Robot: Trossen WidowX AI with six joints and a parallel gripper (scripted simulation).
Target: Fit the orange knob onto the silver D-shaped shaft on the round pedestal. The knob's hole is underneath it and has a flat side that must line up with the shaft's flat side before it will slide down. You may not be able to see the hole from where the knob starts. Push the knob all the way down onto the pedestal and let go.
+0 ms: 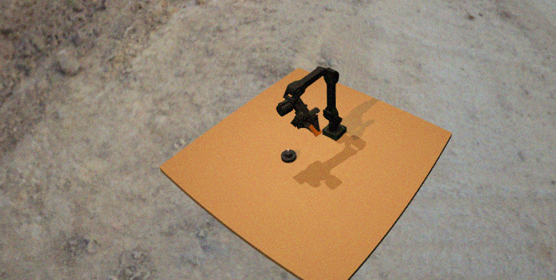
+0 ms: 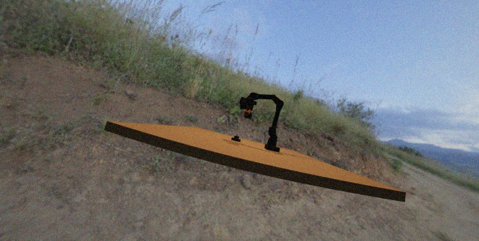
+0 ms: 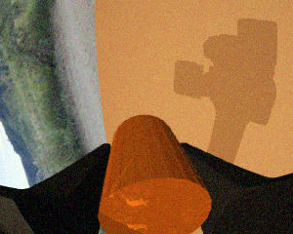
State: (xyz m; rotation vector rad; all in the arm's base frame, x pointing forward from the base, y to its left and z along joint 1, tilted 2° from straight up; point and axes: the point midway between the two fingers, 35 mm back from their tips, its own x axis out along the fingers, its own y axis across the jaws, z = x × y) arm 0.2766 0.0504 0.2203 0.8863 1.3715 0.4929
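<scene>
The orange knob lies 1 cm behind my gripper tip, 3 cm to the right of it and 2 cm above it. Also, from my gripper tip: round pedestal (2 cm ahead, 19 cm to the right, 21 cm below).
</scene>
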